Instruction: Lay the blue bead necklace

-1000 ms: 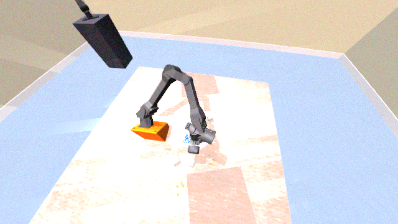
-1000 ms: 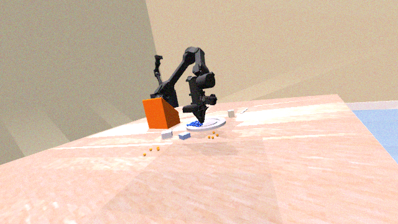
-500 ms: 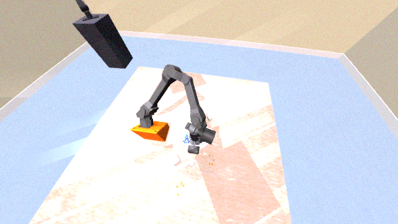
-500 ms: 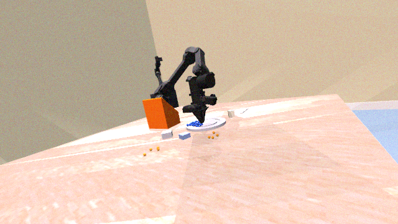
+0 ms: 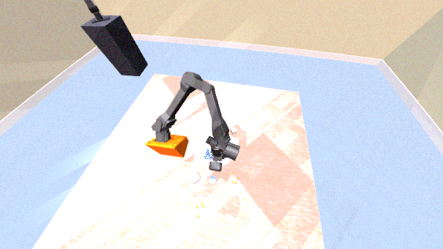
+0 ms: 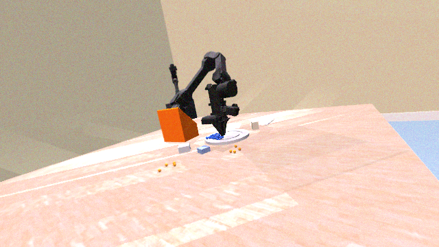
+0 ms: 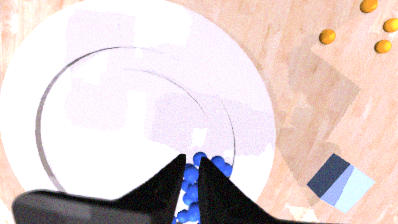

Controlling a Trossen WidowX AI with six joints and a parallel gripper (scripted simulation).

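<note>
The round white bead board lies 1 cm behind my gripper tip, 4 cm to the left of it and 1 cm below it. The rest, counted from my gripper tip: white block 11 cm behind, 13 cm to the right, 1 cm below; light blue cube 1 cm behind, 13 cm to the right, 1 cm below; beige cube 8 cm ahead, 18 cm to the left.
</note>
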